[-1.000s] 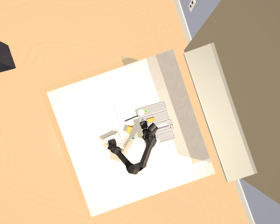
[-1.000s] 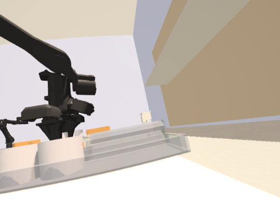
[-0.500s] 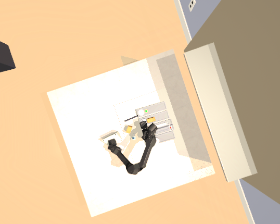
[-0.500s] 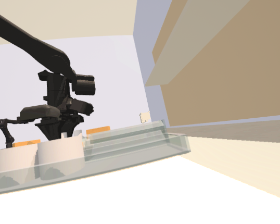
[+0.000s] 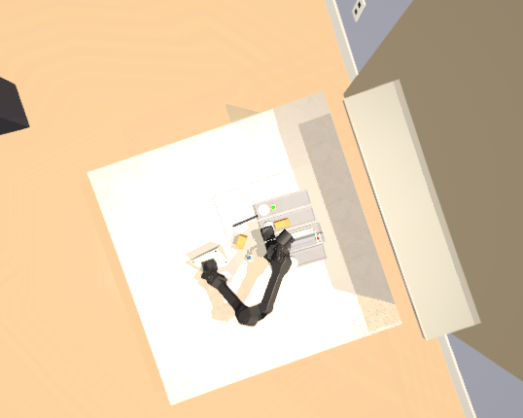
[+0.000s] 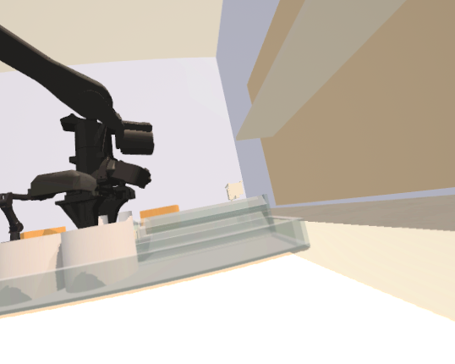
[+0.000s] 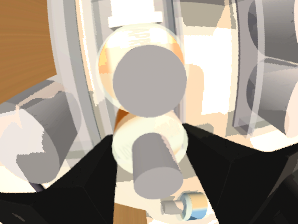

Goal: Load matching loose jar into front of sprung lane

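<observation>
Now: the orange box 140 mm behind my gripper tip and 50 mm to the left of it. From my gripper tip the other things lie so: thin black rod: 140 mm to the left, 100 mm behind, 20 mm below.
</observation>
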